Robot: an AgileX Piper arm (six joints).
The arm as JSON. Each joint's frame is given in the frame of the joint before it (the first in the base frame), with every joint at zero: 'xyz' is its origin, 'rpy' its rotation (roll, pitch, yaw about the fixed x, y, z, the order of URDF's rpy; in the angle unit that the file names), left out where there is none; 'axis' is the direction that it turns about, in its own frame. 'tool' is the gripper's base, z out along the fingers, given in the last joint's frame.
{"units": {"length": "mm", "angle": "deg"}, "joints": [
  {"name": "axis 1", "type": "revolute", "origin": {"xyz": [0.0, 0.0, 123.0]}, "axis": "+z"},
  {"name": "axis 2", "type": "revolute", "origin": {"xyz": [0.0, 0.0, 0.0]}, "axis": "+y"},
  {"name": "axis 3", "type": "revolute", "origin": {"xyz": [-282.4, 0.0, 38.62]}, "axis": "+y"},
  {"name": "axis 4", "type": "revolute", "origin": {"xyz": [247.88, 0.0, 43.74]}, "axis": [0.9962, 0.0, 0.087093]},
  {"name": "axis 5", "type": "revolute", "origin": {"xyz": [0.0, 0.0, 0.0]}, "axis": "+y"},
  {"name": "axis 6", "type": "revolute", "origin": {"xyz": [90.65, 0.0, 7.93]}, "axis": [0.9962, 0.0, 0.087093]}
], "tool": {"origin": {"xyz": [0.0, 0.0, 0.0], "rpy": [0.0, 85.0, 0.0]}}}
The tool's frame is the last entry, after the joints.
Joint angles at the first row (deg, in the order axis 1, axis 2, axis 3, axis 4, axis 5, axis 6):
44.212 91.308 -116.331 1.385 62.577 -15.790
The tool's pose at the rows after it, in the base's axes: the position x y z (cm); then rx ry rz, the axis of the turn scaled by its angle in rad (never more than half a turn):
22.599, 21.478, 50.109, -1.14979, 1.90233, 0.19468
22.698, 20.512, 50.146, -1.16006, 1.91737, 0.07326
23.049, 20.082, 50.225, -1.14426, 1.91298, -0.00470
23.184, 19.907, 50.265, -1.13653, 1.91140, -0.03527
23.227, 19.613, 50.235, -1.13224, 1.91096, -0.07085
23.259, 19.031, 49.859, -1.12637, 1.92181, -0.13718
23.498, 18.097, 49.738, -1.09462, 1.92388, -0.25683
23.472, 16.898, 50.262, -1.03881, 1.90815, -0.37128
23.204, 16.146, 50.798, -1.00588, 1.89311, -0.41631
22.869, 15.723, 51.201, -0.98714, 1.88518, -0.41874
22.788, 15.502, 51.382, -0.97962, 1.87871, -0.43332
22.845, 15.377, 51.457, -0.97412, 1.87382, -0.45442
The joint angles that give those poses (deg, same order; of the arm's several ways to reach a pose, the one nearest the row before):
44.238 89.703 -116.333 -2.559 68.645 -18.315
44.240 89.190 -116.328 -7.617 70.997 -19.076
44.239 89.193 -116.334 -11.346 71.000 -18.976
44.240 89.192 -116.333 -12.847 71.000 -18.867
44.238 88.829 -115.756 -14.488 70.998 -18.869
44.241 87.810 -113.599 -17.542 70.998 -18.508
44.239 86.866 -111.742 -23.480 70.997 -17.514
44.240 85.648 -110.771 -29.750 70.999 -16.129
44.239 84.663 -110.488 -32.484 70.999 -15.515
44.240 83.904 -110.485 -33.037 70.997 -15.149
44.238 83.644 -110.487 -33.844 70.998 -15.151
44.240 83.645 -110.486 -34.894 70.998 -15.149

